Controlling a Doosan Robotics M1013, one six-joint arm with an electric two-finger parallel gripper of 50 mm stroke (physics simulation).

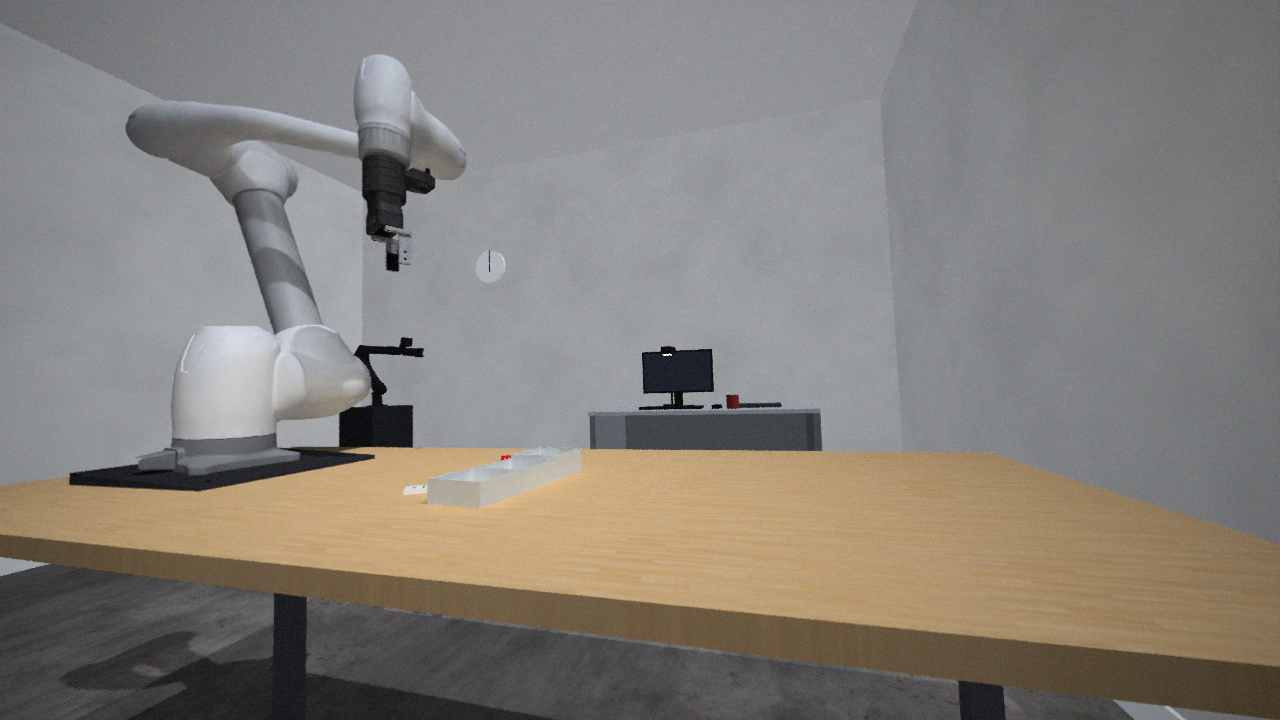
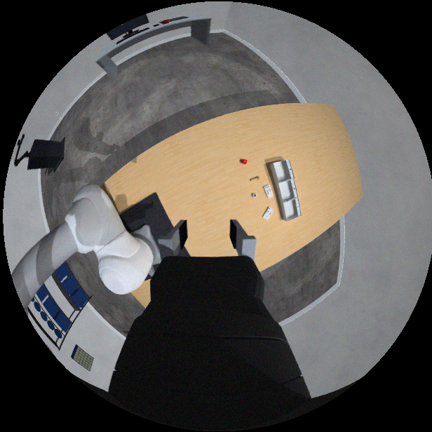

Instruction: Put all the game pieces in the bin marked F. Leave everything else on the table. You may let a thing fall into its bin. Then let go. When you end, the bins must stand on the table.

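Frame: origin at the arm's base, x ahead, y left, z up, level; centimetres.
Where they show: gripper, fingertip midpoint: (image 1: pixel 398 267); arm's base, link origin: (image 1: pixel 225 463).
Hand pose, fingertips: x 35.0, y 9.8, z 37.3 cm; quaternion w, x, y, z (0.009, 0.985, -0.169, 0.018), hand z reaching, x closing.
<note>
Each offset is from my fingertips to the top centre of the thing. Level surfaces: height alone.
My gripper (image 1: pixel 399 255) (image 2: pixel 208 228) is open and empty, high above the table. A row of three joined white bins @[dz -34.9, dx +32.5, dy -7.3 cm] (image 1: pixel 528 477) (image 2: pixel 286 190) stands on the table; the letters on the bins are too small to read. On the table beside the bins lie a small red piece @[dz -37.3, dx +18.2, dy +8.9 cm] (image 1: pixel 505 457) (image 2: pixel 243 161), a thin yellowish piece (image 2: pixel 254 178), a small round white piece with a dark centre (image 2: pixel 254 195), a white card-like piece with dark marks (image 2: pixel 268 191) and another white marked piece (image 2: pixel 268 213). Which of them are game pieces I cannot tell for sure.
The wooden table @[dz -38.9 cm] (image 1: pixel 760 528) (image 2: pixel 215 170) carries the black base plate (image 1: pixel 143 480) (image 2: pixel 159 205) of my arm. A desk (image 1: pixel 707 429) (image 2: pixel 202 31) with a monitor (image 1: pixel 677 370) stands beyond the table. A black stand (image 1: pixel 375 425) (image 2: pixel 46 154) with a small arm stands on the floor.
</note>
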